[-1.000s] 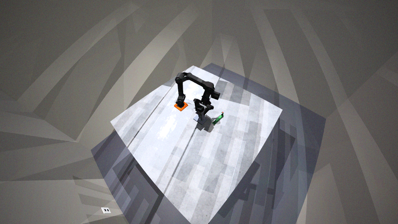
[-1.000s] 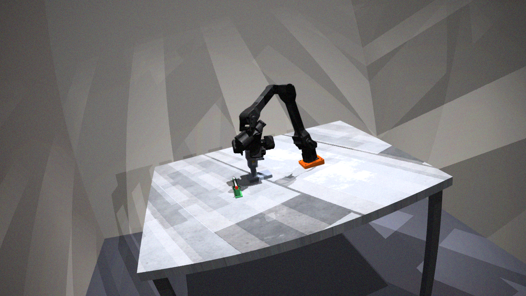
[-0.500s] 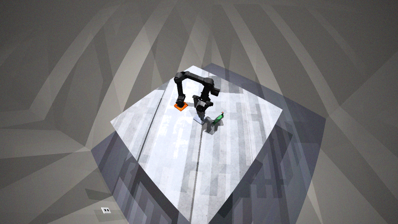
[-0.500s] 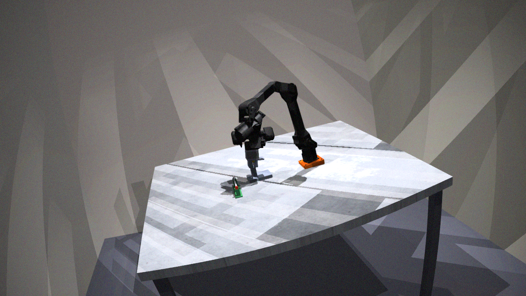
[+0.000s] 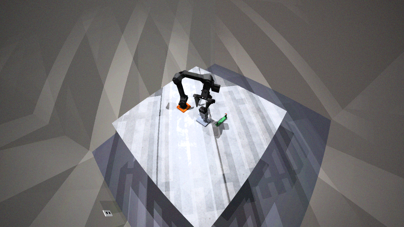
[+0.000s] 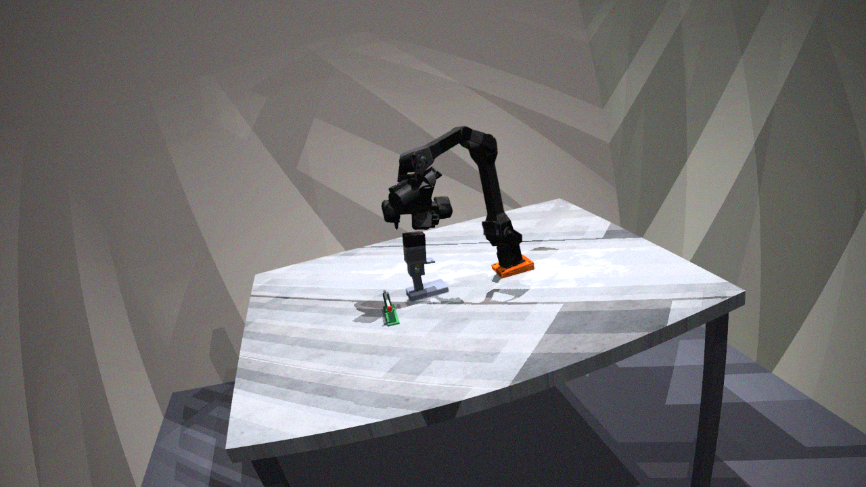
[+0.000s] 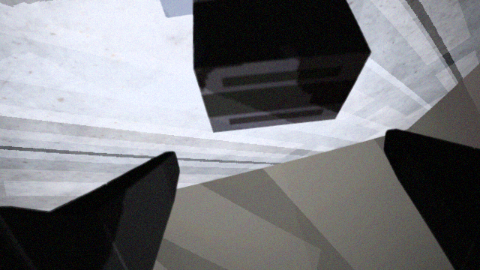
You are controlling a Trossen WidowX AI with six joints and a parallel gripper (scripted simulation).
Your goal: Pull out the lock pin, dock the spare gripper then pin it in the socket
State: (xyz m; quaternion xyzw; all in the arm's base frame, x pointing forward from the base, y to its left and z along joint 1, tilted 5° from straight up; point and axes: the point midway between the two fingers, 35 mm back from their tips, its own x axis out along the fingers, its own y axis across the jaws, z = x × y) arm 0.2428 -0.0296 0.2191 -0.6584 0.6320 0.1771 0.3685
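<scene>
My gripper tip is now 170 mm above the green pin cradle, 140 mm short of it and 100 mm to the right of it. From my gripper tip the other things lie so: spare gripper 70 mm below, 20 mm to the left, 10 mm ahead; then grey mount 140 mm below, 20 mm to the left, 10 mm ahead.
</scene>
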